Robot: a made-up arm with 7 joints.
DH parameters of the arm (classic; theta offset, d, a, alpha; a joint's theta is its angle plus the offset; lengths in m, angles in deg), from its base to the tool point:
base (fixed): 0 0.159 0 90
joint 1: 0 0.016 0.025 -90
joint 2: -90 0.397 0.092 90
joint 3: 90 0.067 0.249 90
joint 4: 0 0.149 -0.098 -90
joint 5: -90 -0.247 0.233 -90
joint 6: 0 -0.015 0.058 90
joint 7: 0 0.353 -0.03 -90
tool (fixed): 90 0 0 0
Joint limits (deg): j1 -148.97..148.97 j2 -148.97..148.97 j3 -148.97..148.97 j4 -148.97..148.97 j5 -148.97..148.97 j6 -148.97..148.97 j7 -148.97..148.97
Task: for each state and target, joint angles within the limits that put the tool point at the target. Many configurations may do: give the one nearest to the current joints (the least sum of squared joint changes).
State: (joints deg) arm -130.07 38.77 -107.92 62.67 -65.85 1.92 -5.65
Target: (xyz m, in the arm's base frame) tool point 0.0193 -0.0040 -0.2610
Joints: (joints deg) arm -118.72 28.09 -97.12 79.32 -83.39 5.61 -3.88
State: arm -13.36 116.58 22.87 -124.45 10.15 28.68 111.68
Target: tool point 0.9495 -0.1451 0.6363
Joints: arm -22.74 91.41 9.50 -119.60 5.05 32.25 111.57
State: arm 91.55 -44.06 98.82 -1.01 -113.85 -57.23 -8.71
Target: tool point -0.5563 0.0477 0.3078
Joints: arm 91.75 -54.05 94.88 -4.31 -113.42 -69.93 -8.54
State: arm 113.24 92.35 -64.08 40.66 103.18 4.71 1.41
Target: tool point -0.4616 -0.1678 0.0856
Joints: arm 144.87 89.32 -75.57 52.26 107.53 -21.30 0.08
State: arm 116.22 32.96 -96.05 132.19 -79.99 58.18 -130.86
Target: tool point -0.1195 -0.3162 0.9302
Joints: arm 106.98 40.80 -106.04 127.61 -73.84 57.42 -130.66
